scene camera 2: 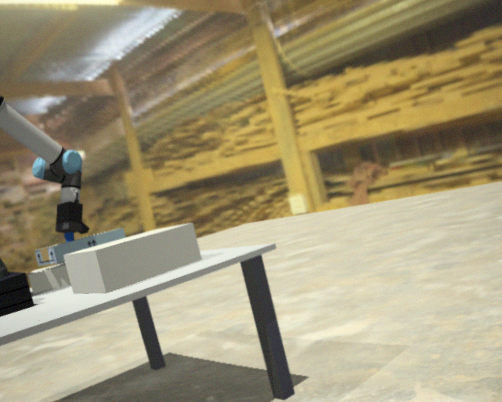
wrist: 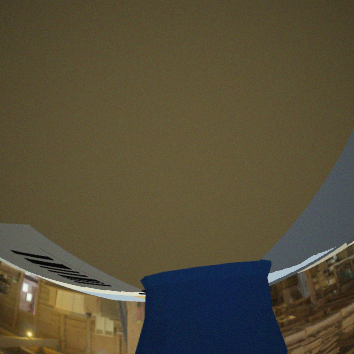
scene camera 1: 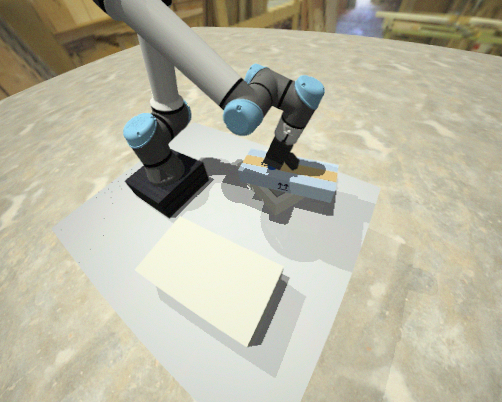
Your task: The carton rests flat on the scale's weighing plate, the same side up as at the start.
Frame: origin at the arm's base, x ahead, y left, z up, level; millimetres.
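Seen in the pictures: end effector, tool point: [wrist: 193, 261] [scene camera 1: 269, 167]; arm's base, origin of the base link: [scene camera 1: 167, 173].
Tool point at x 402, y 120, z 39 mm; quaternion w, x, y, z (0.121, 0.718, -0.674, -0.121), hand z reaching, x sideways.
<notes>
Pixels of each thing's middle, then the offset from my tool point to it. Level surfaces: height alone.
- carton, body centre: [wrist: 103, 14] [scene camera 1: 287, 173] [scene camera 2: 81, 246] 66 mm ahead, 12 mm left, 21 mm down
- scale, body centre: [scene camera 2: 67, 270] [scene camera 1: 273, 176] 1 mm back, 48 mm left, 95 mm down
- large cream box, body centre: [scene camera 2: 133, 257] [scene camera 1: 211, 275] 37 mm back, 404 mm right, 80 mm down
- grey-white table, its level: 139 mm down
The carton [scene camera 1: 312, 191] [scene camera 2: 107, 239] [wrist: 170, 140] is light blue with an orange band of tape along its top; the arrows on its side point up. It looks about level and lies across the scale [scene camera 1: 281, 206] [scene camera 2: 42, 281], with both ends reaching past it. Whether its underside touches the plate, I cannot tell. The carton hides the weighing plate; a corner of the scale's body shows below it in scene camera 1. My gripper's blue suction cup [scene camera 1: 271, 167] [scene camera 2: 69, 236] [wrist: 207, 272] is on the carton's top, off its middle, and the carton is held on it.
A large cream box [scene camera 1: 210, 277] [scene camera 2: 145, 260] stands on the grey-white table [scene camera 1: 105, 240] [scene camera 2: 220, 257], nearer scene camera 1 than the scale. The arm's black base [scene camera 1: 170, 192] [scene camera 2: 12, 292] stands to the left of the scale in scene camera 1.
</notes>
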